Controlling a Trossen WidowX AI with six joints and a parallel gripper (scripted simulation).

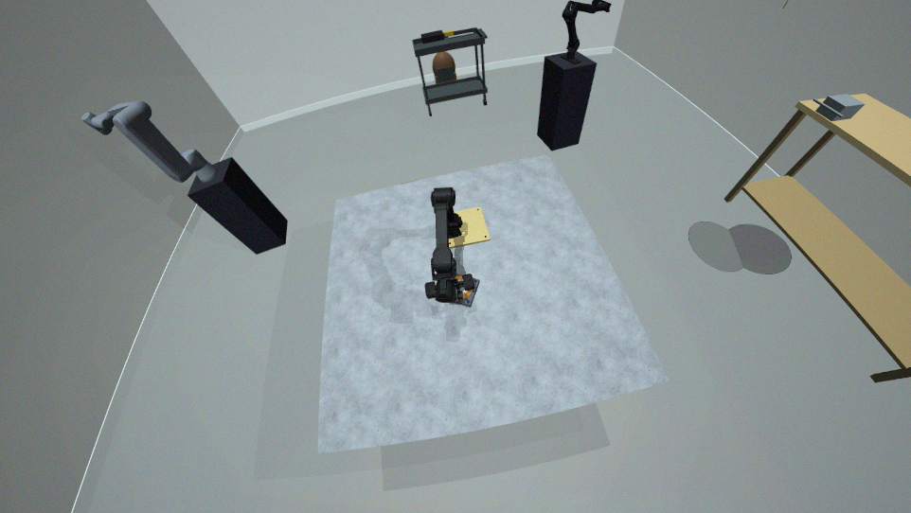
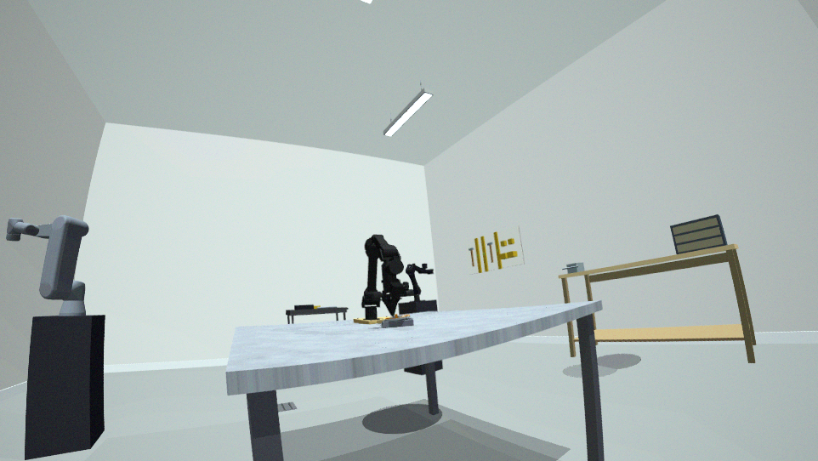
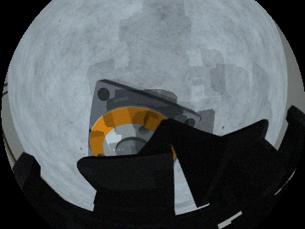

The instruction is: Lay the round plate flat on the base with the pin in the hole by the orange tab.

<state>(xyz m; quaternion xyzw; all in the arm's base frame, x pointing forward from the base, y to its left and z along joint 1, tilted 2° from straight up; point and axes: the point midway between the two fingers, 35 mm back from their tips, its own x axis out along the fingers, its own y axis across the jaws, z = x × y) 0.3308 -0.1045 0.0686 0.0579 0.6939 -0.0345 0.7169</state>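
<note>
Right now my gripper tip is 1 cm past the round plate, 3 cm to the right of it and 1 cm above it. Round my gripper tip: base (3 cm behind, 4 cm to the left, 2 cm below).
</note>
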